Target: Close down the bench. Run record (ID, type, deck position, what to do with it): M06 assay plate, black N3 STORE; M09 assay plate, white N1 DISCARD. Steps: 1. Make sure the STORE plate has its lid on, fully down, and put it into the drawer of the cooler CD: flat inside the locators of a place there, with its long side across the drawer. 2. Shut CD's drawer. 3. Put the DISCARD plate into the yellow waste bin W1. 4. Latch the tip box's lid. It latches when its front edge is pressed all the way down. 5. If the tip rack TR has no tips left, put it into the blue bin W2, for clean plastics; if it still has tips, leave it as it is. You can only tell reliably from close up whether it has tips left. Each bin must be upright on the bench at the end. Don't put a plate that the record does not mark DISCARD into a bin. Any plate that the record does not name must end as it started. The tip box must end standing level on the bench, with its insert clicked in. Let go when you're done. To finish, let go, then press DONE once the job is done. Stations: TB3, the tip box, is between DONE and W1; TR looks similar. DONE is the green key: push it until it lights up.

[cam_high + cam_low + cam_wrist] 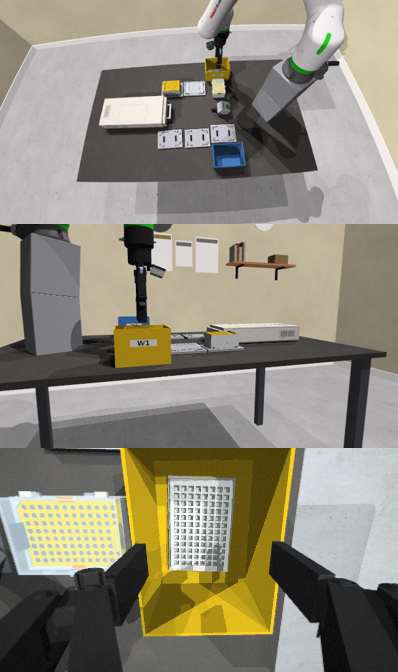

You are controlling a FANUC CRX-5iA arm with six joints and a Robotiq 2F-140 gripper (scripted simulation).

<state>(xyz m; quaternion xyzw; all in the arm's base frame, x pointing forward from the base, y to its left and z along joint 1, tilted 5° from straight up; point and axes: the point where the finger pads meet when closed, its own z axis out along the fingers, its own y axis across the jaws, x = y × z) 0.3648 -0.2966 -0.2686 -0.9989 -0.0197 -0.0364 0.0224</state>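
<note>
Right now my hand is 320 mm to the right of the done key box, 110 mm above it and 40 mm past it. From my hand the other things lie so: white assay plate (150 mm below); lidded pale plate (170 mm ahead, 140 mm to the left, 140 mm below); yellow tip rack TR (340 mm ahead, 140 mm to the left, 110 mm below).
</note>
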